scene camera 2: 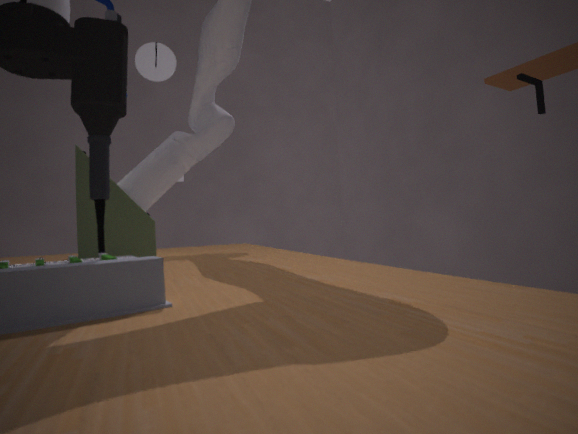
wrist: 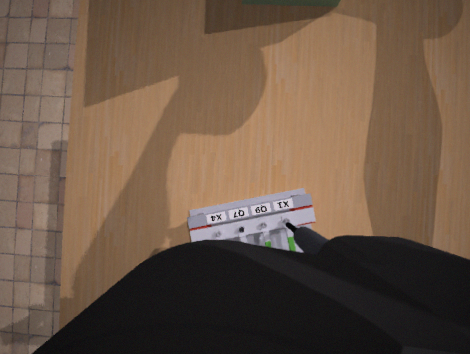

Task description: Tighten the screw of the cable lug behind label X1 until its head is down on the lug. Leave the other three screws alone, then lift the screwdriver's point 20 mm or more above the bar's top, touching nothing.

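Frame: origin at the arm's base, x back, y right, z up, level; centimetres.
Seen in the pictures: hand, its tool point: [scene camera 2: 101,254] [wrist: 287,223]; arm's base, origin of its link: [scene camera 2: 129,199].
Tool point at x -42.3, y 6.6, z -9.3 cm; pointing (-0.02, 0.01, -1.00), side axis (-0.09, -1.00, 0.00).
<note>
Offsets run from my tool point to a thing's top centre. "spot": to the spot under its first point. Level surfaces: height alone.
The screwdriver [scene camera 2: 101,249] [wrist: 289,226] points straight down at the right end of the grey bar [scene camera 2: 90,292] [wrist: 303,216]. Its point is at the screw @(dx +0.4, dy +0.0, dz +0.2 cm) [wrist: 285,221] behind label X1 @(dx +2.6, dy +0.4, dz -0.6 cm) [wrist: 284,204], close to it or touching; the contact is too small to tell. How far that screw's head stands above its lug cannot be made out. The other screws, behind label Q9 @(dx +2.1, dy +3.5, dz -0.6 cm) [wrist: 261,208], label Q7 @(dx +1.6, dy +6.7, dz -0.6 cm) [wrist: 239,213] and label X4 @(dx +1.2, dy +9.9, dz -0.6 cm) [wrist: 216,217], stand apart from the point. The one behind Q7 looks dark. The tool has no fingers to judge.
Green pieces @(spot: dx -5.1, dy -0.5, dz +0.0 cm) [scene camera 2: 107,257] [wrist: 292,244] sit on the bar near the driver. A green angled panel [scene camera 2: 130,220] stands behind the bar. The wooden table @(dz -4.9 cm) [scene camera 2: 350,390] [wrist: 310,125] carries arm shadows. A shelf [scene camera 2: 540,65] is on the wall. The dark tool body hides the lower wrist view.
</note>
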